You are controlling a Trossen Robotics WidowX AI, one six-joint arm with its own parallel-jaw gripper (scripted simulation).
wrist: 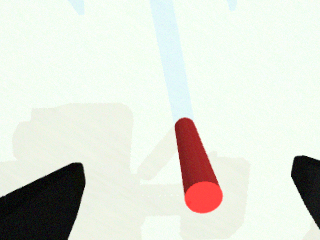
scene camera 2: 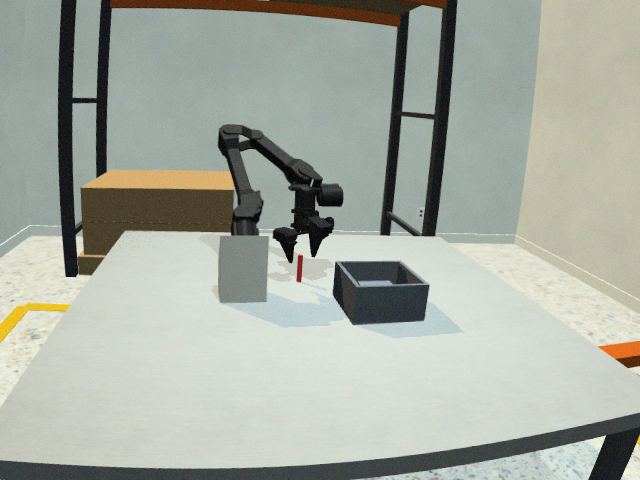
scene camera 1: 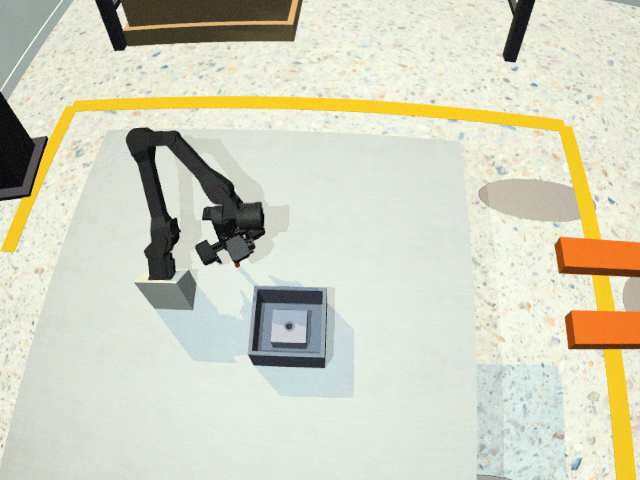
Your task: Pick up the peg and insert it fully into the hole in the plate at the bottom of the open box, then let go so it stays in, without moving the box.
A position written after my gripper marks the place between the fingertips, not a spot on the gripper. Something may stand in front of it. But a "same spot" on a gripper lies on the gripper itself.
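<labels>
My gripper is visible in scene camera 1, in scene camera 2 and in the wrist view (pixel 190 170). On the gripper, (scene camera 2: pixel 315 218) and (scene camera 1: pixel 234 242) are the same spot.
</labels>
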